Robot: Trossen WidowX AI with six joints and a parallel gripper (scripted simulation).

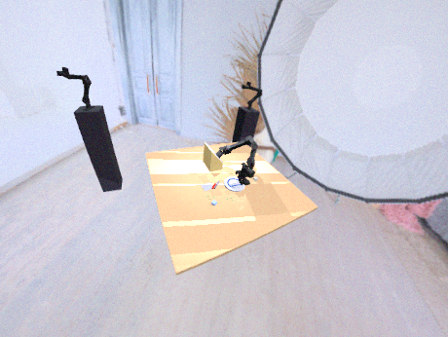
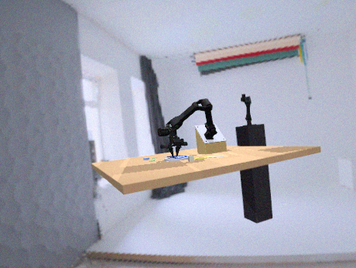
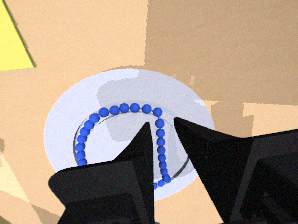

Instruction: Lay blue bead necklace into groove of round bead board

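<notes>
Now: the round bead board 40 mm to the right of my gripper tip, 40 mm behind it and 10 mm below it. The rest, counted from my gripper tip: yellow flat piece (160 mm behind, 110 mm to the left, 20 mm below); then red-and-grey object (230 mm to the right, 60 mm behind, 10 mm below); then white cylinder (190 mm to the left, 40 mm behind).
</notes>
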